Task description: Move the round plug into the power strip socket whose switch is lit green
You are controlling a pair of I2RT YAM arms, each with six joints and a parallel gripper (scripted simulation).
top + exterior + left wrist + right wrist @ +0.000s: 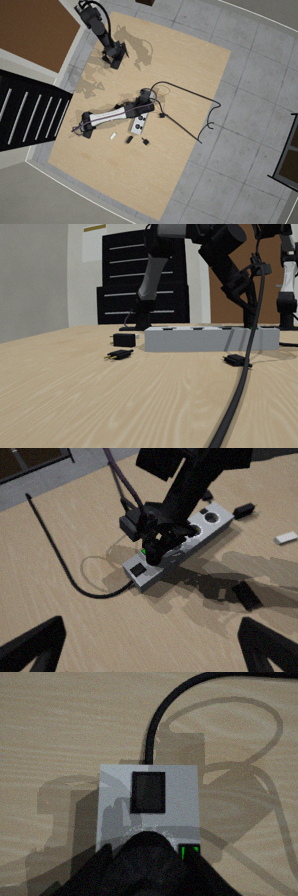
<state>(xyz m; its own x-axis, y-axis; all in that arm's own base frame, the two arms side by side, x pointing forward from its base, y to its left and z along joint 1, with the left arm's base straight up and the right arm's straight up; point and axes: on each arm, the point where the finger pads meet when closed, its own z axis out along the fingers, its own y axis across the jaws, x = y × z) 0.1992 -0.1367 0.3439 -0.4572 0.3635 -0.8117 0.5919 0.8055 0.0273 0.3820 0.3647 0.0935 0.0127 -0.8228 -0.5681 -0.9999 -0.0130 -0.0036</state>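
Note:
Right now my right hand is 10 mm to the left of the black round plug and 10 mm above it. Round my right hand: white block (370 mm to the right, 150 mm behind, 90 mm below); black block (190 mm behind, 140 mm to the right, 90 mm below); black adapter (360 mm to the right, 80 mm below, 20 mm behind).

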